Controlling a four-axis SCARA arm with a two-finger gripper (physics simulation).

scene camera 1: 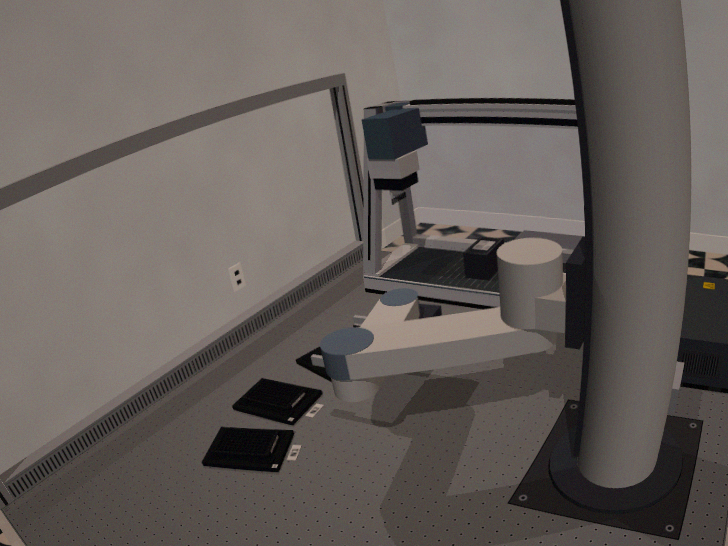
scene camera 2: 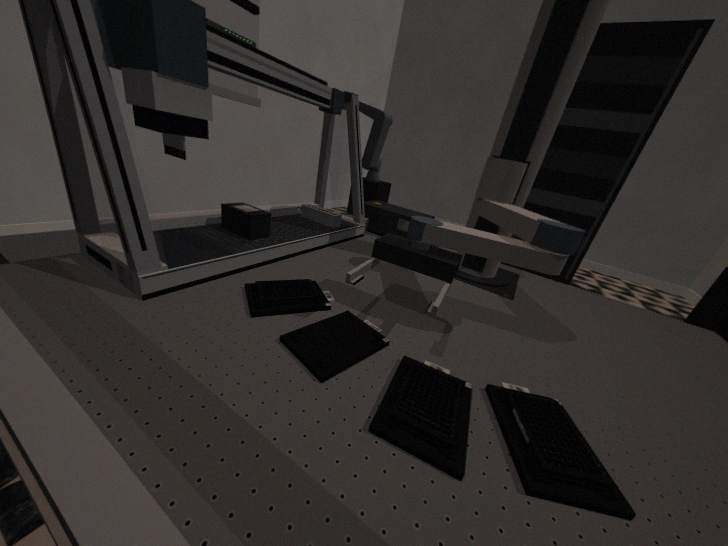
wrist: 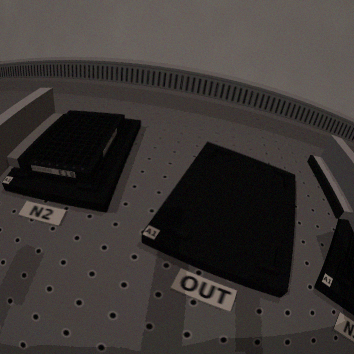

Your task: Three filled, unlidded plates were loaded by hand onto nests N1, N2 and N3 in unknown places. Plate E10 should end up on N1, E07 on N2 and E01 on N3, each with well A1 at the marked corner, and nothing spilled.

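Frame: origin at the arm's base, x ahead, y left, z up, level; metres.
Where they show: gripper, between the fingertips: (scene camera 2: 388, 294) (wrist: 192, 118); arm's base, origin of its link: (scene camera 1: 615, 466) (scene camera 2: 471, 273).
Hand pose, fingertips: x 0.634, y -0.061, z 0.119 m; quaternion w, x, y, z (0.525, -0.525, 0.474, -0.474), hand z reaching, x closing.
Note:
Each offset is from my fingertips to the top centre of the thing. "spot": to the spot under its first point.
In the wrist view, a dark plate labelled E10 {0.084 m ahead, 0.131 m left, 0.080 m down} (wrist: 75, 140) (scene camera 2: 429, 405) (scene camera 1: 270, 392) sits on nest N2 {0.084 m ahead, 0.131 m left, 0.089 m down} (wrist: 95, 197), whose A1 mark is at the near left corner. The plate's own A1 corner is unreadable. Bare nest OUT {0.058 m ahead, 0.055 m right, 0.089 m down} (wrist: 225, 220) (scene camera 2: 335, 343) lies beside it. Nest N3 {spot: 0.008 m back, 0.155 m right, 0.090 m down} (wrist: 340, 265) is cut off at the wrist view's right edge; a plate {0.014 m ahead, 0.225 m right, 0.080 m down} (scene camera 2: 288, 289) on it shows in scene camera 2. Another plate {0.022 m ahead, 0.289 m left, 0.080 m down} (scene camera 2: 558, 434) (scene camera 1: 244, 439) sits on the end nest, N1; its label is unreadable. My gripper (scene camera 2: 393, 291) (wrist: 192, 118) is open and empty, above the table near OUT.
A gantry machine (scene camera 2: 217, 262) with a dark box {spot: 0.070 m back, 0.468 m right, 0.005 m down} (scene camera 2: 246, 220) on its deck stands beyond N3. A slotted rail {spot: 0.369 m ahead, 0.126 m left, 0.070 m down} (scene camera 1: 194, 358) (wrist: 150, 77) runs along the wall behind the nests. The arm's column (scene camera 1: 635, 235) stands on a dark base plate {spot: 0.515 m back, 0.161 m left, 0.107 m down} (scene camera 1: 535, 487).

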